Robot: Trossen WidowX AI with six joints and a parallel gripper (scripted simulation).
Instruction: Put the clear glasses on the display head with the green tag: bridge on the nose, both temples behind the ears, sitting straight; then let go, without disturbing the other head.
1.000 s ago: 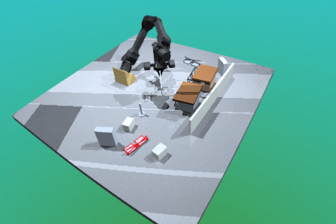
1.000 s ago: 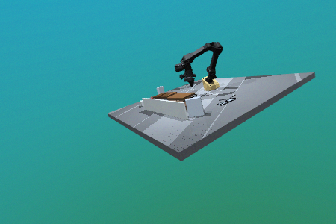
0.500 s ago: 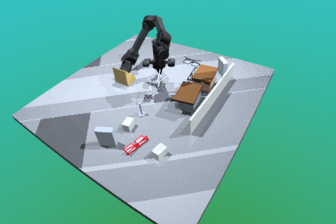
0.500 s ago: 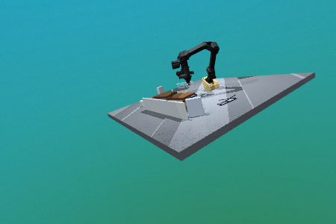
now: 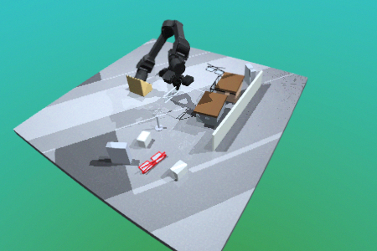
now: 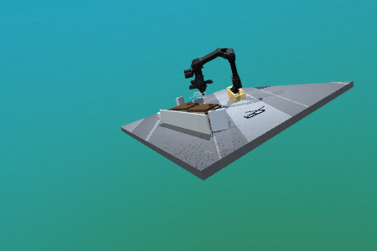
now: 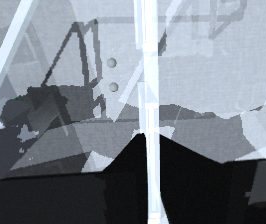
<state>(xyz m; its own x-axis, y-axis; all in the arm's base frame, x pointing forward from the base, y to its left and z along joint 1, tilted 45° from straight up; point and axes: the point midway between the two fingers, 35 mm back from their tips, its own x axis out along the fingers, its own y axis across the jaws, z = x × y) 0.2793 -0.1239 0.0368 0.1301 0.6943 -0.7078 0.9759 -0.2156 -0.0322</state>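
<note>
Right now the thin pale stand is 180 mm to the right of my gripper tip, 100 mm below it and 30 mm behind it. The rest, counted from my gripper tip: display head: 170 mm ahead, 70 mm below, 10 mm to the right; long white panel: 320 mm ahead, 80 mm to the left, 70 mm below.
</note>
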